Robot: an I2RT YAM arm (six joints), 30 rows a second.
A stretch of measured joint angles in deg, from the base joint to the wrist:
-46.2 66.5 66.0 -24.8 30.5 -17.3
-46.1 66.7 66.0 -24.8 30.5 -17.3
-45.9 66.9 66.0 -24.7 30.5 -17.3
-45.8 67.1 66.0 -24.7 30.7 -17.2
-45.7 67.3 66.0 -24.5 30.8 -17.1
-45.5 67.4 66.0 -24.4 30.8 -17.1
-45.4 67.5 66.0 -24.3 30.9 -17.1
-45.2 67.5 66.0 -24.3 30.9 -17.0
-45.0 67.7 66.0 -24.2 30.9 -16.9
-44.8 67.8 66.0 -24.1 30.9 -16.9
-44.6 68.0 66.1 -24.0 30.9 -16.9
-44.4 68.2 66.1 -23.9 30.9 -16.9
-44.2 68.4 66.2 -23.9 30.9 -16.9
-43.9 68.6 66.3 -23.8 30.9 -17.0
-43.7 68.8 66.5 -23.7 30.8 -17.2
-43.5 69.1 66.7 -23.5 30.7 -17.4
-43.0 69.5 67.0 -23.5 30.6 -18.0
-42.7 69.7 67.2 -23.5 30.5 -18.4
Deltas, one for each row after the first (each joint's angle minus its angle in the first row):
0.1 0.2 0.0 0.0 0.0 0.0
0.3 0.4 0.0 0.1 0.0 0.0
0.4 0.6 0.0 0.1 0.2 0.1
0.5 0.8 0.0 0.3 0.3 0.2
0.7 0.9 0.0 0.4 0.3 0.2
0.8 1.0 0.0 0.5 0.4 0.2
1.0 1.0 0.0 0.5 0.4 0.3
1.2 1.2 0.0 0.6 0.4 0.4
1.4 1.3 0.0 0.7 0.4 0.4
1.6 1.5 0.1 0.8 0.4 0.4
1.8 1.7 0.1 0.9 0.4 0.4
2.0 1.9 0.2 0.9 0.4 0.4
2.3 2.1 0.3 1.0 0.4 0.3
2.5 2.3 0.5 1.1 0.3 0.1
2.7 2.6 0.7 1.3 0.2 -0.1
3.2 3.0 1.0 1.3 0.1 -0.7
3.5 3.2 1.2 1.3 0.0 -1.1

